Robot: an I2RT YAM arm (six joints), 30 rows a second.
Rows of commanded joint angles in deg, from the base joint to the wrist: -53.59 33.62 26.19 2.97 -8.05 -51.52; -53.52 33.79 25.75 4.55 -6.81 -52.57; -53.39 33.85 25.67 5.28 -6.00 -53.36; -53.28 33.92 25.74 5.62 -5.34 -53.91; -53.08 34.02 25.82 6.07 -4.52 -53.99; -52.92 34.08 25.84 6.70 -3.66 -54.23; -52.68 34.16 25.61 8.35 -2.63 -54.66; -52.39 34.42 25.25 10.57 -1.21 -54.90; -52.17 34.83 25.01 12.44 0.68 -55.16; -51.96 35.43 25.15 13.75 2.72 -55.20; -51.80 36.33 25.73 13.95 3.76 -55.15; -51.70 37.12 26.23 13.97 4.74 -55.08; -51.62 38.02 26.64 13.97 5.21 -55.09; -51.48 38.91 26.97 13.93 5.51 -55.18; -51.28 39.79 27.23 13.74 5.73 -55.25; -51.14 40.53 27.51 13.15 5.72 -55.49; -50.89 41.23 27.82 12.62 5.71 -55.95
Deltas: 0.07 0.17 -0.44 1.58 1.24 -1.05; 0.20 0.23 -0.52 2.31 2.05 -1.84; 0.31 0.30 -0.45 2.65 2.71 -2.39; 0.51 0.40 -0.37 3.10 3.53 -2.47; 0.67 0.46 -0.35 3.73 4.39 -2.71; 0.91 0.54 -0.58 5.38 5.42 -3.14; 1.20 0.80 -0.94 7.60 6.84 -3.38; 1.42 1.21 -1.18 9.47 8.73 -3.64; 1.63 1.81 -1.04 10.78 10.77 -3.68; 1.79 2.71 -0.46 10.98 11.81 -3.63; 1.89 3.50 0.04 11.00 12.79 -3.56; 1.97 4.40 0.45 11.00 13.26 -3.57; 2.11 5.29 0.78 10.96 13.56 -3.66; 2.31 6.17 1.04 10.77 13.78 -3.73; 2.45 6.91 1.32 10.18 13.77 -3.97; 2.70 7.61 1.63 9.65 13.76 -4.43
